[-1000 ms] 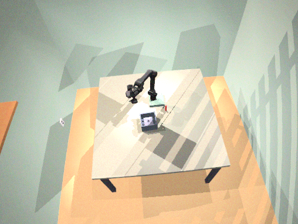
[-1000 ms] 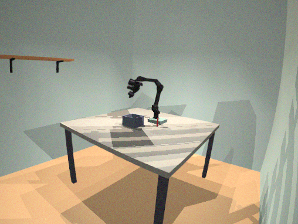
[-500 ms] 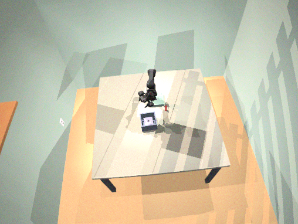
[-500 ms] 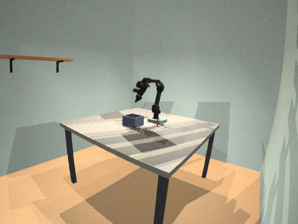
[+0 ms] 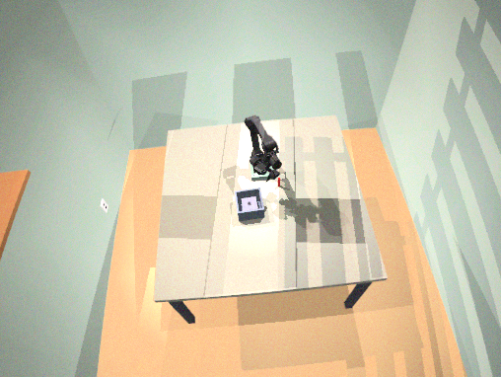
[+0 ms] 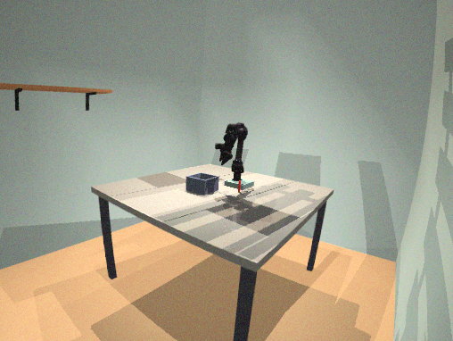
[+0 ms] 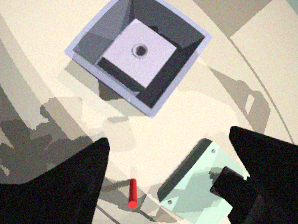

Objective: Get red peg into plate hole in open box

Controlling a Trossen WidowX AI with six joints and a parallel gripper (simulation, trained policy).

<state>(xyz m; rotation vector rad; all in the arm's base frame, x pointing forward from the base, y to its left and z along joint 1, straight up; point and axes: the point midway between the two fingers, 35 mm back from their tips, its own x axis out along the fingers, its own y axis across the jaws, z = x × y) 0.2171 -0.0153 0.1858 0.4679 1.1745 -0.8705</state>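
My gripper tip is now 40 mm past the red peg, 130 mm to the right of it and 150 mm above it. Also, from my gripper tip: dark blue box: 80 mm ahead, 90 mm to the right, 160 mm below; then pale plate: 80 mm ahead, 90 mm to the right, 140 mm below.
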